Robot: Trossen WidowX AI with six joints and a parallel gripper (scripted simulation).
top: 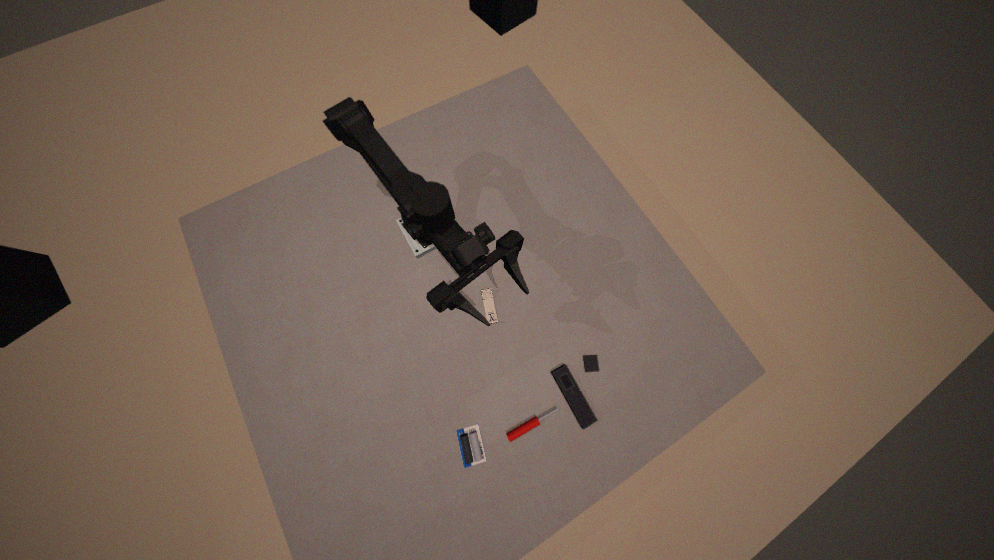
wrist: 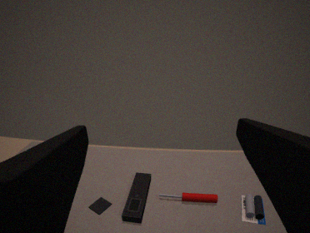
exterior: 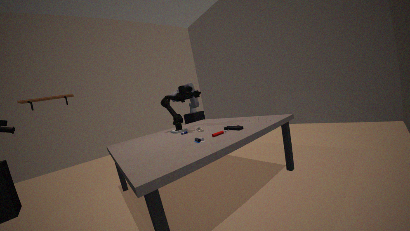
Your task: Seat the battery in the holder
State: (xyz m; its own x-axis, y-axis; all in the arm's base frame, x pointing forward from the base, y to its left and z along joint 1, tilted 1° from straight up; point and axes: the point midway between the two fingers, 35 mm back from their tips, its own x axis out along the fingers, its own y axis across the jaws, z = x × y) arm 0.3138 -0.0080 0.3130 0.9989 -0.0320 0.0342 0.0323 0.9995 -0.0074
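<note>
Right now my gripper tip is 18 cm past the battery, 8 cm to the left of it and 32 cm above it. Round my gripper tip: black square 25 cm ahead, 12 cm to the left, 33 cm below; then black bar-shaped device 27 cm ahead, 2 cm to the left, 32 cm below; then red-handled screwdriver 25 cm ahead, 10 cm to the right, 32 cm below.
</note>
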